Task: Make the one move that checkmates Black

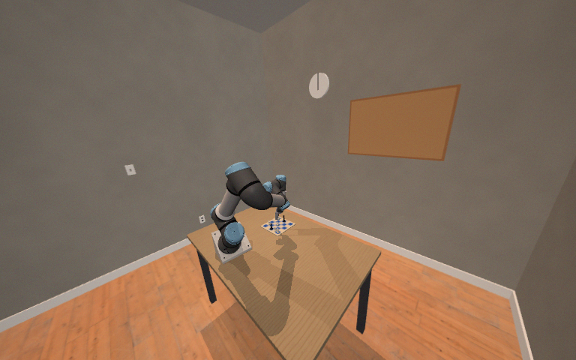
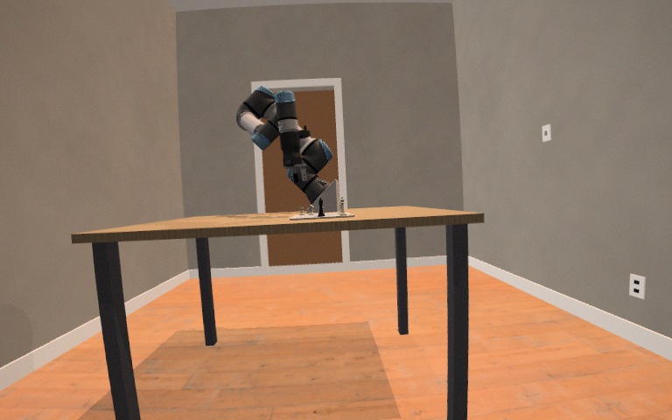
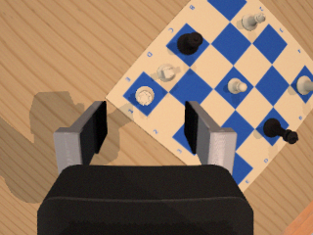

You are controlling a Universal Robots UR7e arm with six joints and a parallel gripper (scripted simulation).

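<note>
The white chess piece is 140 mm below my hand. From my hand the other things lie so: chessboard (150 mm below, 90 mm to the left, 60 mm ahead); white pawn (140 mm below, 90 mm to the left, 60 mm ahead); black chess piece (130 mm ahead, 120 mm below, 100 mm to the left).
</note>
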